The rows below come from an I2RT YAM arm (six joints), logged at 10 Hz.
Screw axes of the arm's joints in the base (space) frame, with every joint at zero. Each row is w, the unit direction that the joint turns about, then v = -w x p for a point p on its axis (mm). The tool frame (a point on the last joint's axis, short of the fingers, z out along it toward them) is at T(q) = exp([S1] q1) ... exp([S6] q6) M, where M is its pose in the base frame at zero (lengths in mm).
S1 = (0, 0, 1, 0, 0, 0)
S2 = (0, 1, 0, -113.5, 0, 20)
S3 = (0, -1, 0, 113.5, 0, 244)
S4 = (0, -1, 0, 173.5, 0, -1)
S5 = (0, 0, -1, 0, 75, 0)
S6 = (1, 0, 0, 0, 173.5, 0)
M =
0 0 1 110.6
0 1 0 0
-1 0 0 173.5
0 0 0 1
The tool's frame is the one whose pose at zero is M.
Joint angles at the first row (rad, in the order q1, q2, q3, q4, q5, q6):
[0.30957, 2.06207, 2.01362, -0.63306, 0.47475, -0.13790]
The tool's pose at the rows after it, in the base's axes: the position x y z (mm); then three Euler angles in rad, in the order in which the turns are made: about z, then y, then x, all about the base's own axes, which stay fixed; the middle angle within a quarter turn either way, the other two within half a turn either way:
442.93 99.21 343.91 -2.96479 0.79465 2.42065
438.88 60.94 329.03 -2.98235 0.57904 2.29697
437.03 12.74 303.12 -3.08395 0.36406 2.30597
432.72 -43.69 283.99 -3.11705 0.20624 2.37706
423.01 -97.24 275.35 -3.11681 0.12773 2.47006
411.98 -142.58 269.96 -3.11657 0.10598 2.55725
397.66 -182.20 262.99 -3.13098 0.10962 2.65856
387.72 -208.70 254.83 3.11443 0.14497 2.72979
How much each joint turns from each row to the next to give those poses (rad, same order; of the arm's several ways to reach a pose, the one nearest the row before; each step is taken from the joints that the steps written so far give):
[-0.03931, -0.04235, 0.01335, -0.12473, 0.21476, -0.03855]
[-0.07438, 0.01411, 0.00038, -0.16519, 0.11483, -0.01524]
[-0.10794, 0.03816, -0.00648, -0.15833, 0.00191, -0.01524]
[-0.13391, 0.02709, -0.01143, -0.07780, -0.07553, -0.02177]
[-0.13200, 0.00264, -0.01799, -0.00798, -0.10606, -0.06447]
[-0.11481, 0.00004, -0.01481, 0.02476, -0.10719, -0.08735]
[-0.10567, 0.00001, -0.02096, 0.02554, -0.12436, -0.09613]
[-0.07210, -0.00005, -0.03059, 0.05039, -0.10147, -0.09995]

